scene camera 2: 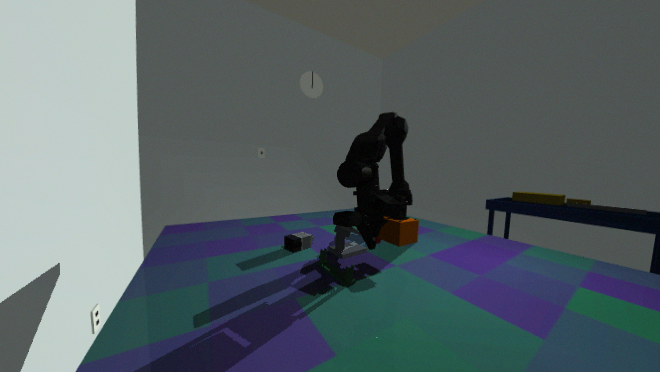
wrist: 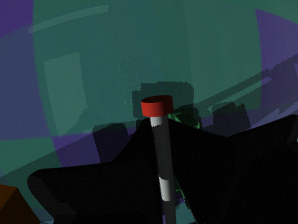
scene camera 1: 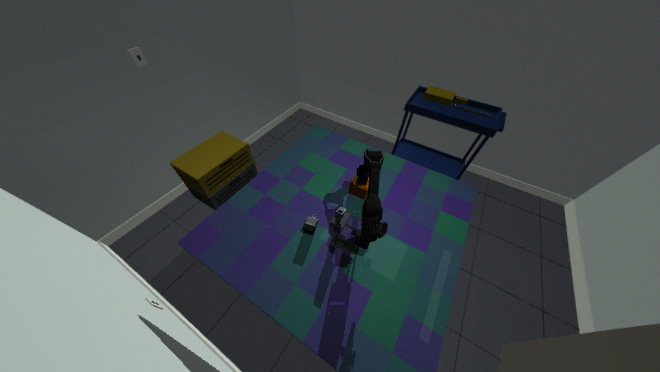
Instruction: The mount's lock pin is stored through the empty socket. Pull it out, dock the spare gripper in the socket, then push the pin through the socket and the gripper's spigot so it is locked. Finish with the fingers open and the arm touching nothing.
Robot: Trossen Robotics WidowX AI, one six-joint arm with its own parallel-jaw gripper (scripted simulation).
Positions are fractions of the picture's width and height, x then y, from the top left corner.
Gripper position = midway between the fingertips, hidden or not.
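I've got a lock pin held in my gripper (scene camera 2: 0.56,0.67), and you get the gripper (wrist: 0.52,0.55) in the wrist view as well.
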